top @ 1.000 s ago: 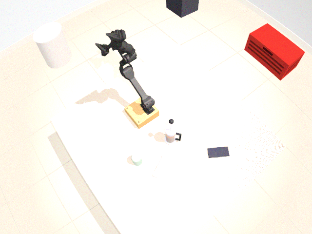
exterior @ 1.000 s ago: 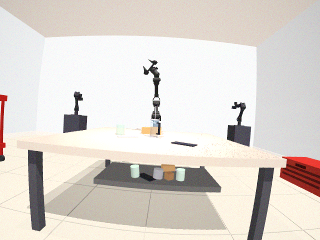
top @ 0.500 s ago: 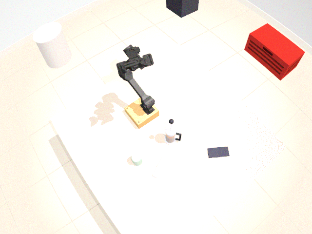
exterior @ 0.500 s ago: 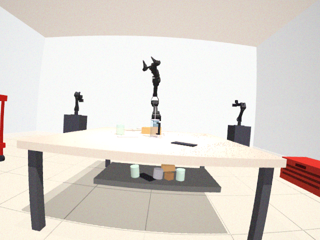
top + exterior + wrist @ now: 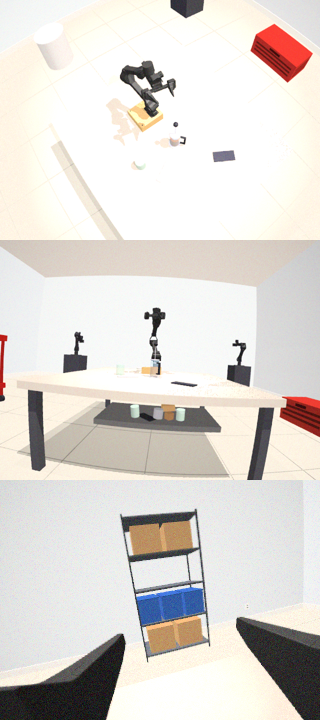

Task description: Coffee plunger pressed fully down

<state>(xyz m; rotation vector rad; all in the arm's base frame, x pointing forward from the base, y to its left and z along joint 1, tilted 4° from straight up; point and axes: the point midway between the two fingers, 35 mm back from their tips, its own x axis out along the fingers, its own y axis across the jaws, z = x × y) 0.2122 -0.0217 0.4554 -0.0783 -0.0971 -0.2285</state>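
My gripper tip is now 40 cm above the coffee press, 6 cm to the right of it and 4 cm short of it.
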